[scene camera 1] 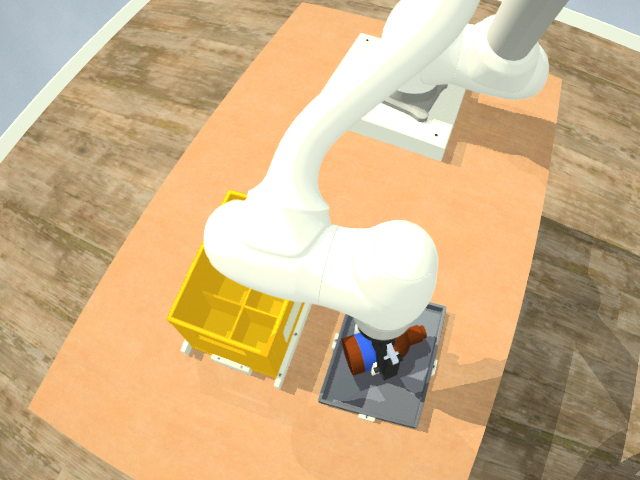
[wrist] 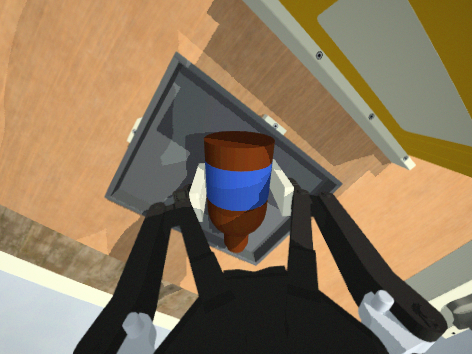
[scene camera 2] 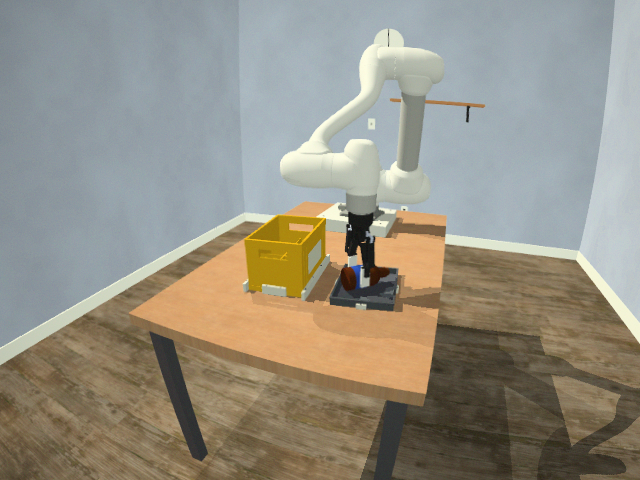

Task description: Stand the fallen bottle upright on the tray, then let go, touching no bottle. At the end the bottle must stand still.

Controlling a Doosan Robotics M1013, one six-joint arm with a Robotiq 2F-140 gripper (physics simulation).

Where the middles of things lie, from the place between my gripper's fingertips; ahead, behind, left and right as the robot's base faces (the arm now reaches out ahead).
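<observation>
The brown bottle [scene camera 1: 360, 355] is 1 cm above my hand, 1 cm to the left of it and 1 cm behind it. As for the grey tray [scene camera 1: 398, 397], it's 3 cm below my hand, 3 cm to the left of it and 1 cm behind it.
</observation>
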